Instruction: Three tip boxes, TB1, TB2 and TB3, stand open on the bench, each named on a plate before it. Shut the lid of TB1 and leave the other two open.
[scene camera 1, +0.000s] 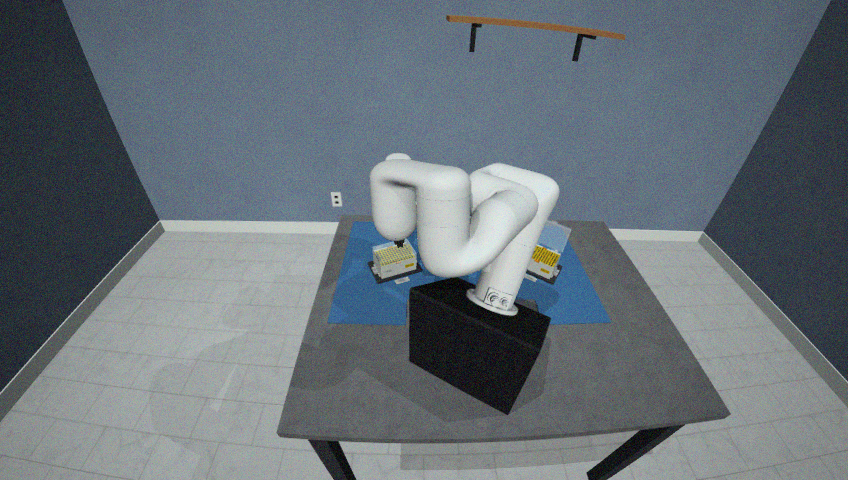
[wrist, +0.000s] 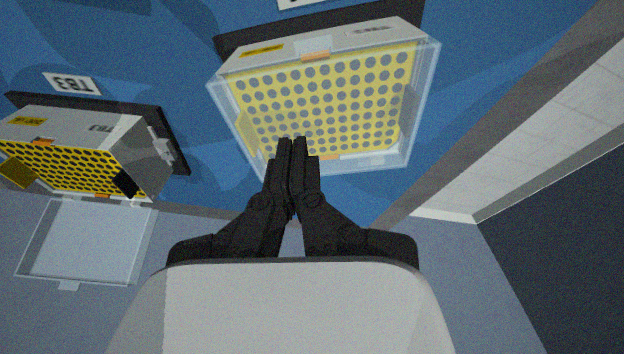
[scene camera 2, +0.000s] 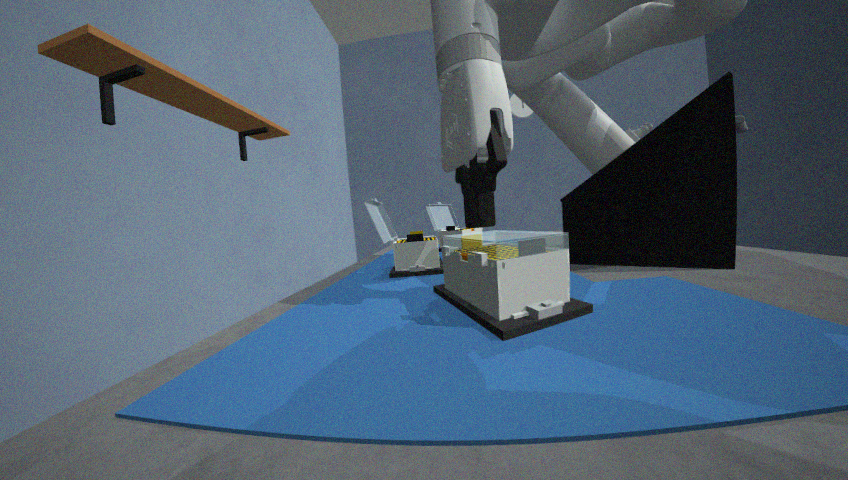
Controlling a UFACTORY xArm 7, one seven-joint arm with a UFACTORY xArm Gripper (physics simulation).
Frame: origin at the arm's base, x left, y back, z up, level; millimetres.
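Seen in the pictures: gripper, fingertip midpoint: [scene camera 1: 399, 245] [wrist: 296, 153] [scene camera 2: 480, 227]; arm's base, origin of the base link: [scene camera 1: 491, 303] [scene camera 2: 618, 164].
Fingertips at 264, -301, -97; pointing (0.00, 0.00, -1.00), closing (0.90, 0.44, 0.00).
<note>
Offsets run from my fingertips to a thing's middle, as dx, dy, dz. "spot": to the spot under its first point. Level surfaces: height alone.
The left-hand tip box {+8, +26, -47} [scene camera 1: 395, 265] [scene camera 2: 476, 285] [wrist: 320, 100] has its clear lid {spot: +66, +47, -11} [scene camera 2: 535, 239] [wrist: 422, 105] down flat over the yellow rack. Its own lettering is too blurred to read, and its plate is mostly cut off in the wrist view. My gripper [scene camera 1: 399, 243] [scene camera 2: 479, 226] [wrist: 296, 153] is shut and empty, with its tips over the hinge-side part of that lid; I cannot tell if they touch it. TB3 {-202, -118, -53} [scene camera 2: 416, 255] [wrist: 65, 125] stands open, its lid {-186, -195, +19} [scene camera 2: 380, 221] [wrist: 90, 245] tilted back. A third box [scene camera 1: 542, 270] [scene camera 2: 450, 239] also stands open, its lid {spot: -522, -106, +12} [scene camera 1: 554, 236] [scene camera 2: 441, 217] raised.
The boxes stand on a blue mat {dz -86} [scene camera 1: 363, 309] [scene camera 2: 357, 380] on the grey table {dz -89} [scene camera 1: 357, 410]. The black base block [scene camera 1: 470, 350] [scene camera 2: 666, 202] carries the arm, which hides the mat's middle in scene camera 1. A wooden shelf [scene camera 1: 535, 25] [scene camera 2: 172, 86] hangs on the wall.
</note>
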